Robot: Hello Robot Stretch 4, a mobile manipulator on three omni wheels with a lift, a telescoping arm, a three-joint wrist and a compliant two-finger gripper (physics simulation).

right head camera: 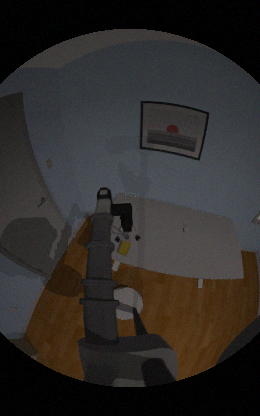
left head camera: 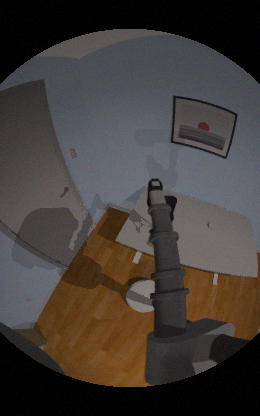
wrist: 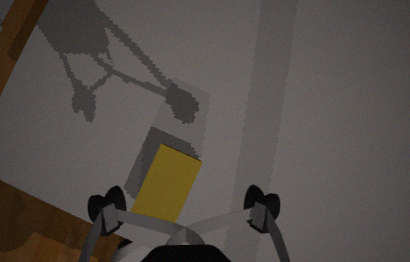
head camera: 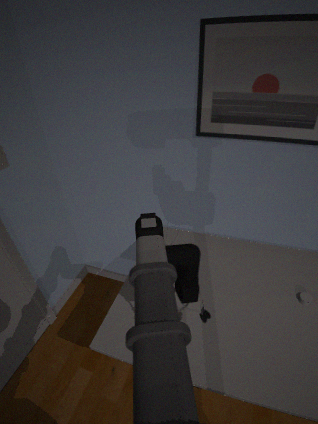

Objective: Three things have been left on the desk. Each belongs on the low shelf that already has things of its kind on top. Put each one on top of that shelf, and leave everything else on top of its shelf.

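Pixels of known places: gripper, fingertip midpoint: (right head camera: 127, 239) (wrist: 185, 201) (head camera: 183, 322); robot's base, link origin: (right head camera: 124, 302) (left head camera: 143, 294).
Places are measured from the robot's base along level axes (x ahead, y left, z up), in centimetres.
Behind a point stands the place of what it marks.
Observation:
A yellow block (right head camera: 124, 248) @(x 44.3, y -6.4, z 73.8 cm) (wrist: 167, 185) @(x 46.1, y -6.2, z 73.8 cm) lies on the pale desk (head camera: 250, 325) @(x 49.1, y -36.0, z 69.3 cm) (left head camera: 225, 250) @(x 28.2, y -73.5, z 69.3 cm) (right head camera: 200, 255) @(x 28.5, y -69.5, z 69.3 cm) (wrist: 340, 150) @(x 50.8, y -34.2, z 69.3 cm) near its front left edge. In the left head view a sliver of it shows beside the arm. My gripper (right head camera: 127, 238) @(x 46.2, y -8.7, z 84.1 cm) (wrist: 185, 201) @(x 46.2, y -8.7, z 84.1 cm) is open and empty above the desk. In the wrist view the block's near part lies between the spread fingers, closer to the left one, and its near end is hidden by the gripper. A small whitish thing (head camera: 304, 297) @(x 56.0, y -62.7, z 71.7 cm) (left head camera: 209, 225) @(x 55.3, y -61.9, z 71.7 cm) (right head camera: 184, 229) @(x 56.1, y -61.9, z 71.7 cm) is farther right on the desk. The low shelves do not show.
A framed picture (head camera: 265, 55) @(x 100.8, y -47.9, z 156.9 cm) (left head camera: 204, 120) @(x 99.9, y -50.1, z 152.2 cm) (right head camera: 174, 125) @(x 99.4, y -51.1, z 150.1 cm) hangs on the blue wall behind the desk. A grey door (left head camera: 25, 150) @(x 75.9, y 90.7, z 147.4 cm) (right head camera: 15, 165) @(x 84.5, y 86.9, z 138.6 cm) is at the left. A white rounded shape (left head camera: 140, 295) @(x 0.5, y 3.9, z 18.7 cm) (right head camera: 129, 300) @(x 2.8, y -6.2, z 18.7 cm) is low beside the arm, in front of the desk.

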